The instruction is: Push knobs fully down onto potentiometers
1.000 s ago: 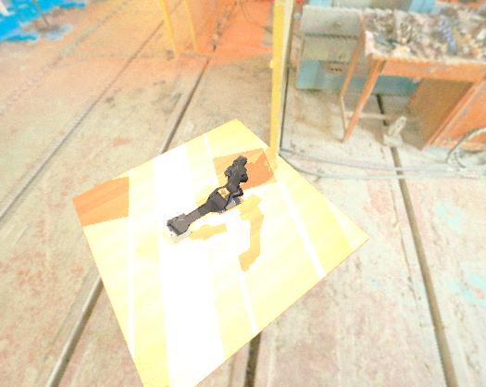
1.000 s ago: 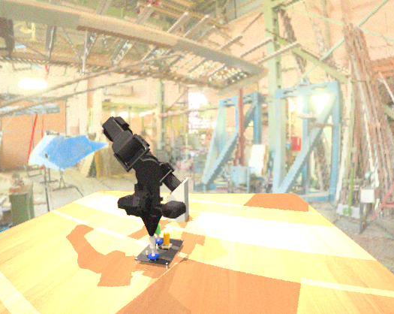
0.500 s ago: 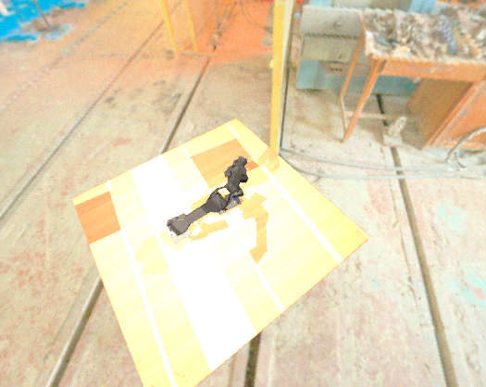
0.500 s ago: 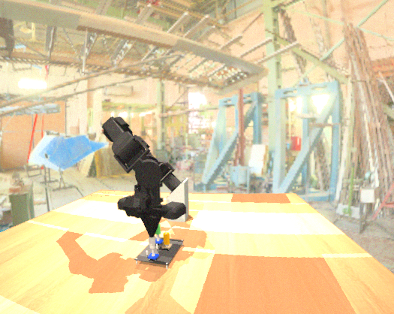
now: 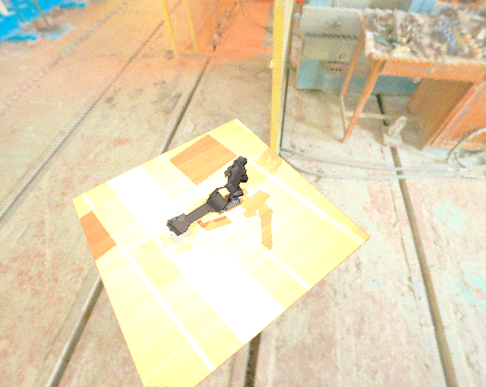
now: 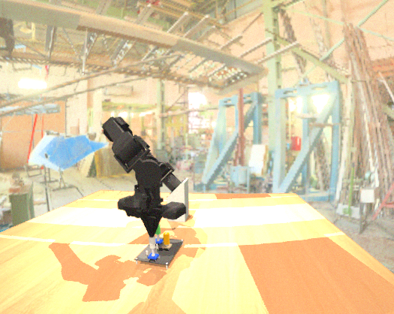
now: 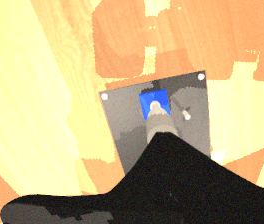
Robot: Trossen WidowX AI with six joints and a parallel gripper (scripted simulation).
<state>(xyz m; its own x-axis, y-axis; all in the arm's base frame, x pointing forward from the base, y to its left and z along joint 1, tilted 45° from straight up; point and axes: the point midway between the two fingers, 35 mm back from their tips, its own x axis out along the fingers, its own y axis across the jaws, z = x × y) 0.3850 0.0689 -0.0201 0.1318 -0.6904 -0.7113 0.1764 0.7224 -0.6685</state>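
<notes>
Now: the orange knob 70 mm behind my gripper tip, 10 mm to the left of it and 30 mm below it.
</notes>
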